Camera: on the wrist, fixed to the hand. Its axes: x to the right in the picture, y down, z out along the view.
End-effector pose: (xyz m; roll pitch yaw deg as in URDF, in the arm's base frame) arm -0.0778 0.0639 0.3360 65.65 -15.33 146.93
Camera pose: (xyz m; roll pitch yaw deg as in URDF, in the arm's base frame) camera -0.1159 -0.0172 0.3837 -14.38 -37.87 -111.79
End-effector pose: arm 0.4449 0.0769 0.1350 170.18 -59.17 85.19
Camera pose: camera 0.5094 0.0085 0.1733 -111.27 -18.31 -36.61
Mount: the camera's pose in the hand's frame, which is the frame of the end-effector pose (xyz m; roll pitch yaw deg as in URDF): 0.0007 0.0815 -0.0605 4.17 26.38 89.14
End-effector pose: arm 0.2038 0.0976 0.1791 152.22 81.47 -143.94
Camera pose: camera 0.1047 0.0798 0.1920 99.56 -6.14 179.99
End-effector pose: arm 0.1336 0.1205 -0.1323 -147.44 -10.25 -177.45
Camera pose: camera 0.1297 0.2217 -0.1252 -165.06 5.94 94.42
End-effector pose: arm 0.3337 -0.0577 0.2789 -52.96 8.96 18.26
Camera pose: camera 0.3191 -0.0617 0.1785 42.54 76.60 145.34
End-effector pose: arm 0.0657 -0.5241 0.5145 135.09 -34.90 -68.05
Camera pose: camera 0.0305 -0.4770 0.5972 -110.54 -51.67 143.09
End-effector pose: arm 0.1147 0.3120 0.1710 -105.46 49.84 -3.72
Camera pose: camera 0.0624 0.2352 0.1302 124.14 29.39 -133.77
